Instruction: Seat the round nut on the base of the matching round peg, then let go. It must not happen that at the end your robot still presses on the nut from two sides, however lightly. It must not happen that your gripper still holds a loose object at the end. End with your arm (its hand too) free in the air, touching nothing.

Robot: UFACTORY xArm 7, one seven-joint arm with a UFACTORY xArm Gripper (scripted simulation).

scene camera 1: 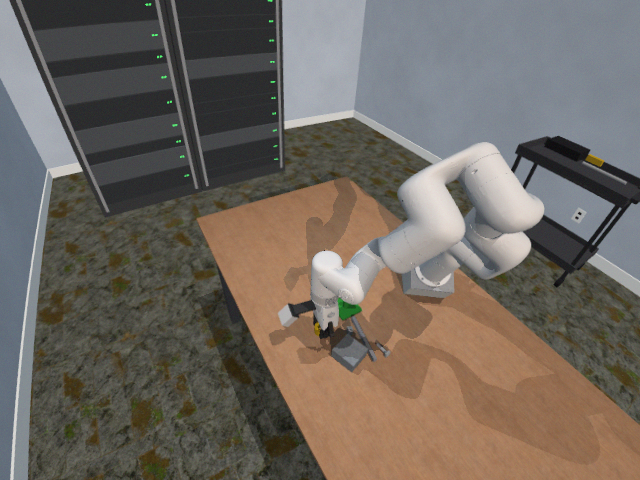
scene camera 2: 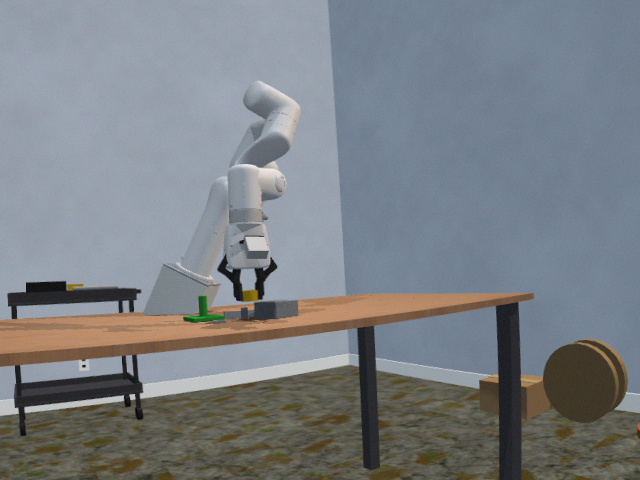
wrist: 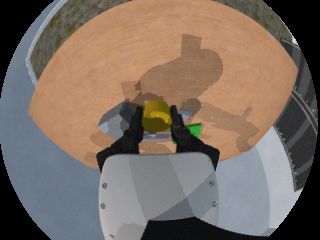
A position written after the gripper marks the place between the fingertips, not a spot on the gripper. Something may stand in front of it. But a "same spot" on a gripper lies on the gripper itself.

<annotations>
gripper: scene camera 1 321, 330; scene camera 2; wrist
grey block: scene camera 1; scene camera 2; wrist 113, 123
same spot on grey block: point(scene camera 2: 275, 309) = point(scene camera 1: 332, 353)
same spot on gripper: point(scene camera 2: 234, 276) = point(wrist: 190, 137)
</annotations>
